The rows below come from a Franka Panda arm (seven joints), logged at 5 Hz.
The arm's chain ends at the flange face. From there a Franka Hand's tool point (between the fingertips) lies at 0.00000 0.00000 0.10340 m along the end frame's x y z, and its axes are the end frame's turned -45 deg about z.
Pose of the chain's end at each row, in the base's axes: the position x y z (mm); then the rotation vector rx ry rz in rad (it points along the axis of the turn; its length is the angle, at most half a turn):
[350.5 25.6 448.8 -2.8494 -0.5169 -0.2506]
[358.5 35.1 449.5 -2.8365 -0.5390 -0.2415]
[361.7 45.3 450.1 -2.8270 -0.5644 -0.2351]
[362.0 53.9 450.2 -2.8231 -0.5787 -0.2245]
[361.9 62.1 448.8 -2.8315 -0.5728 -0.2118]
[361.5 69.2 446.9 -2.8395 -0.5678 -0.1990]
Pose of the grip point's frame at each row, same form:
[363.5 52.3 349.8 -2.4947 -1.6066 -0.3717]
[370.5 62.7 350.6 -2.4725 -1.6216 -0.3679]
[372.9 73.5 351.2 -2.4526 -1.6413 -0.3643]
[372.3 82.2 351.3 -2.4413 -1.6519 -0.3549]
[371.5 89.6 349.6 -2.4489 -1.6479 -0.3394]
[370.4 95.9 347.4 -2.4557 -1.6445 -0.3238]

